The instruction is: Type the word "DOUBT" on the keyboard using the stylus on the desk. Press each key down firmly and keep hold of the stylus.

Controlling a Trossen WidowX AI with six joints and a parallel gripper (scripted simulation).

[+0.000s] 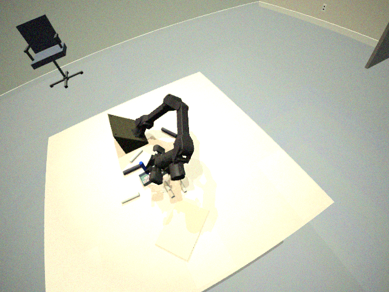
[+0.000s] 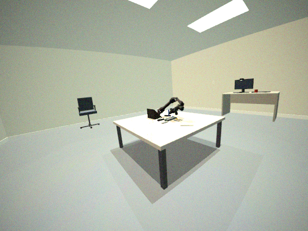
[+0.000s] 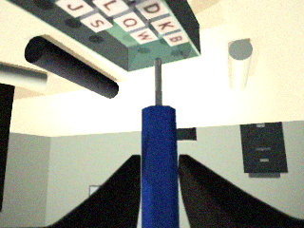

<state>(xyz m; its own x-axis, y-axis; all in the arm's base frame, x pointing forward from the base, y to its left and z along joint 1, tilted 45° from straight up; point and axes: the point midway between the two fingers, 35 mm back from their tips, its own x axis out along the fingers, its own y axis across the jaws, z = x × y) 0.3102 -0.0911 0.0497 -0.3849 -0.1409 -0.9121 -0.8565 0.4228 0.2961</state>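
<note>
The yellow-capped marker lies 90 mm ahead of my gripper tip, 120 mm to the left of it and 90 mm below it. Also, from my gripper tip: cream pad 300 mm ahead, 10 mm to the left, 100 mm below; then blue stylus 10 mm below; then grey stylus tip 50 mm below.
</note>
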